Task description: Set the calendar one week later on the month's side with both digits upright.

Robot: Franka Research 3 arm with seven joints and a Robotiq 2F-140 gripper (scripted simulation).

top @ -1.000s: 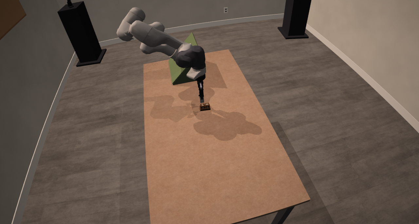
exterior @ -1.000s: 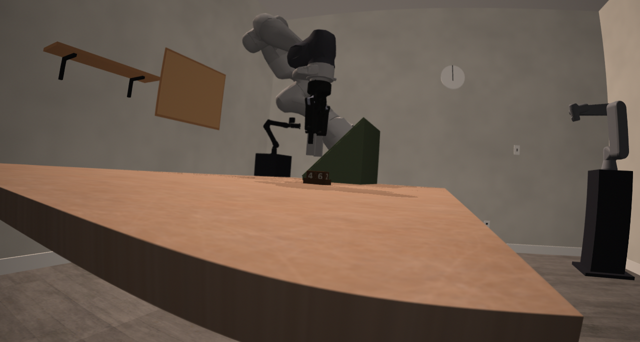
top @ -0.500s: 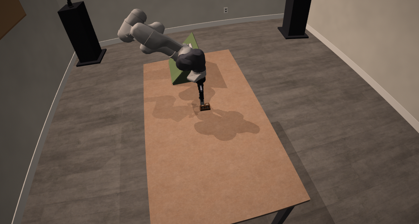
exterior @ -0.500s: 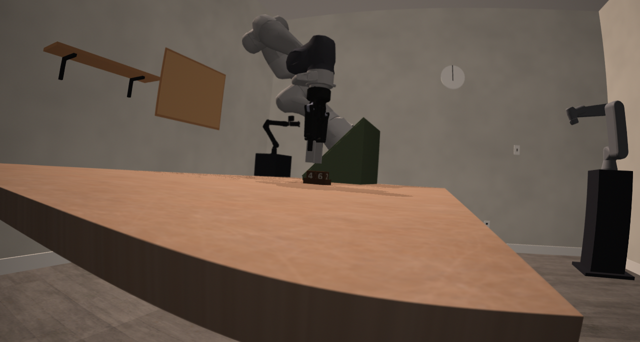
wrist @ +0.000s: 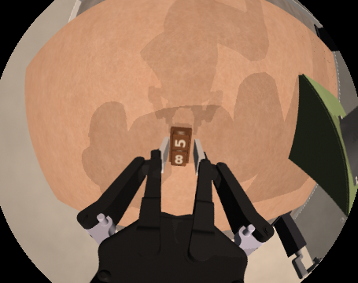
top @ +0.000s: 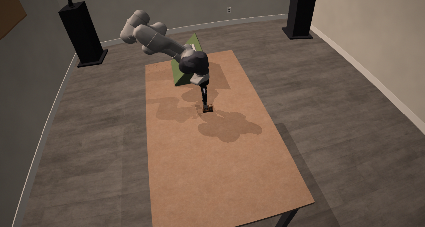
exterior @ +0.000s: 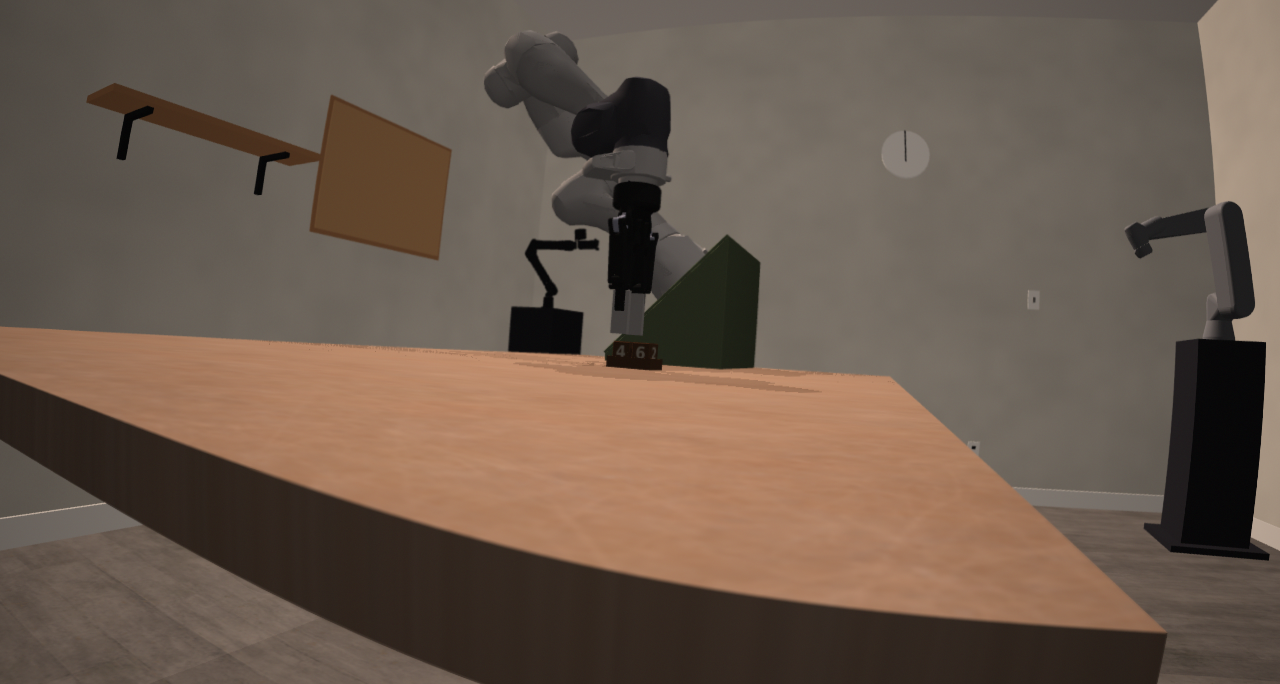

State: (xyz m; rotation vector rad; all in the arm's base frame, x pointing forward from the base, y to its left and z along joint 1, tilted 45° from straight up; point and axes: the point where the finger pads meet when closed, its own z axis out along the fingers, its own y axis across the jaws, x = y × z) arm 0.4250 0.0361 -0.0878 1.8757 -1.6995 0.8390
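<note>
My gripper is now 2 cm to the right of the brown calendar tray and 7 cm above it.
</note>
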